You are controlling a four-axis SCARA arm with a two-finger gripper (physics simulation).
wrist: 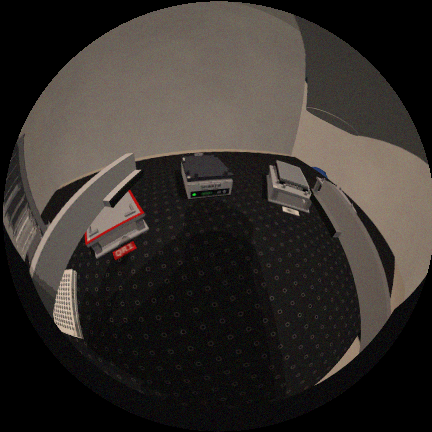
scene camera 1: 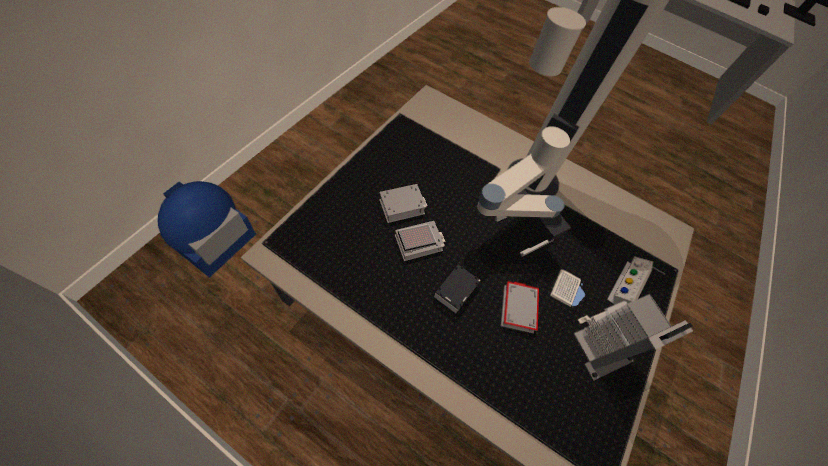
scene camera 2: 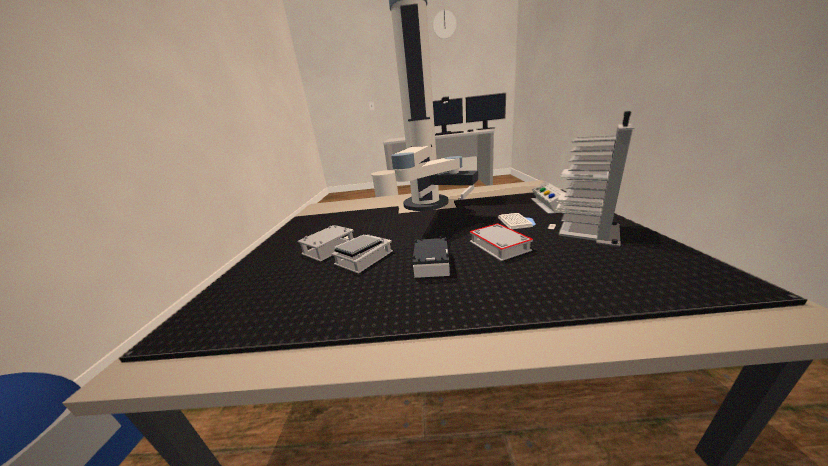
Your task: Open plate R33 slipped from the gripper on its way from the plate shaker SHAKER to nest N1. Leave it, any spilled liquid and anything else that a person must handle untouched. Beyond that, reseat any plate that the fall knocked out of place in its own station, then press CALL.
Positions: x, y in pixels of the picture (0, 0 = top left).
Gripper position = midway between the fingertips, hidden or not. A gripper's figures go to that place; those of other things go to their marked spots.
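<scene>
My gripper (wrist: 230, 168) is 0.10 m from the lens. There's a dark shaker (wrist: 203, 175) that's 0.30 m from the lens, and a white plate (wrist: 65, 314) at 0.29 m from the lens.
</scene>
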